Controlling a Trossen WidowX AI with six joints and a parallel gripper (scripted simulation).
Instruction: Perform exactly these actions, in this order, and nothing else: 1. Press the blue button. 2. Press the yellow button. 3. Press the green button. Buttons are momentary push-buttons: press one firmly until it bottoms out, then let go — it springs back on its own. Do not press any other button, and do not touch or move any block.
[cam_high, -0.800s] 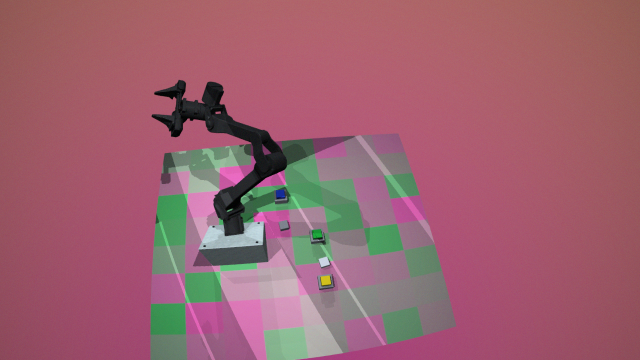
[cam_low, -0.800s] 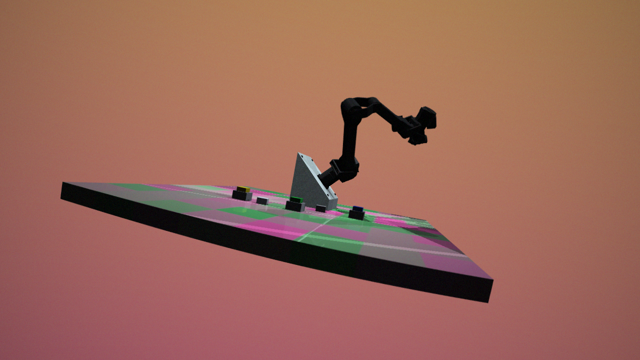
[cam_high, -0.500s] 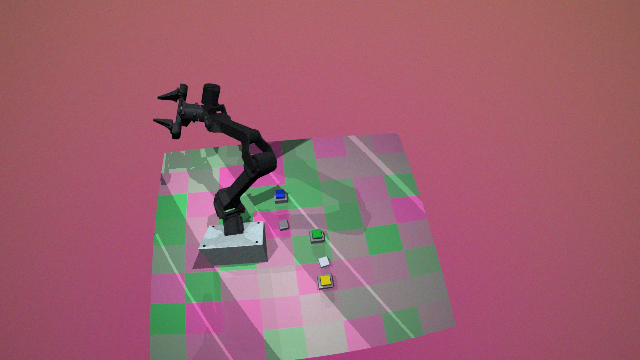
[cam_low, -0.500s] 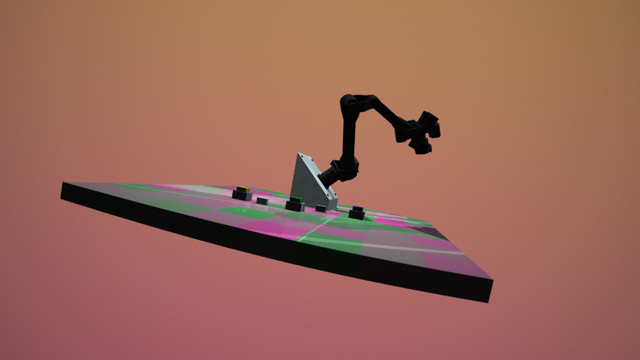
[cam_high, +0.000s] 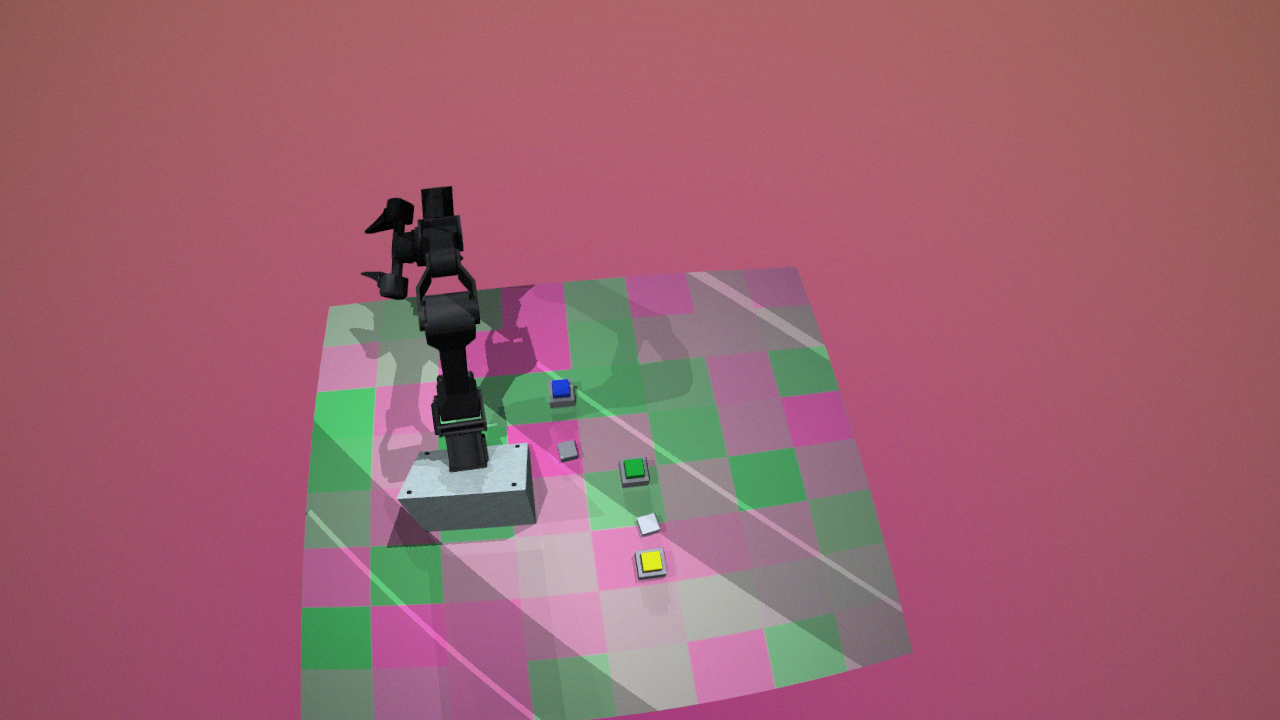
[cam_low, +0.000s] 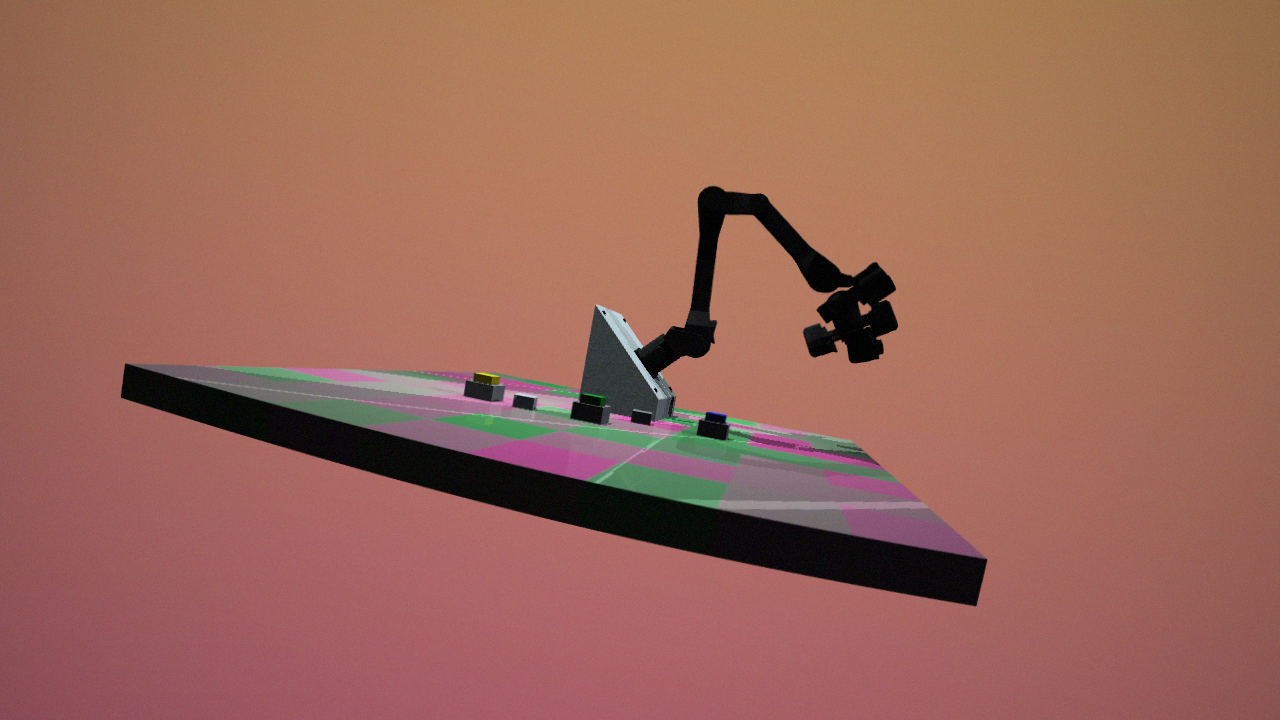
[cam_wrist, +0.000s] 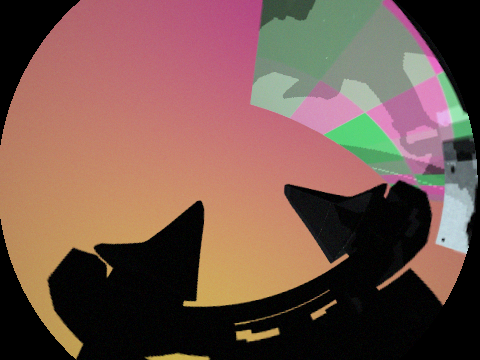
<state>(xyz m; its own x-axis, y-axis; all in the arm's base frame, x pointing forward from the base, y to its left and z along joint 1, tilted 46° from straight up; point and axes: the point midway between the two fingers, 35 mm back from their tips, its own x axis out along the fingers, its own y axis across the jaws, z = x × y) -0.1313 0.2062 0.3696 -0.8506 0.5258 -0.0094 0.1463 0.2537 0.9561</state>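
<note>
Right now my gripper tip is 340 mm short of the blue button, 270 mm to the left of it and 180 mm above it. The rest, counted from my gripper tip: green button (460 mm to the right, 440 mm ahead, 180 mm below); then yellow button (640 mm to the right, 420 mm ahead, 180 mm below); then grey block (400 mm to the right, 330 mm ahead, 200 mm below).
</note>
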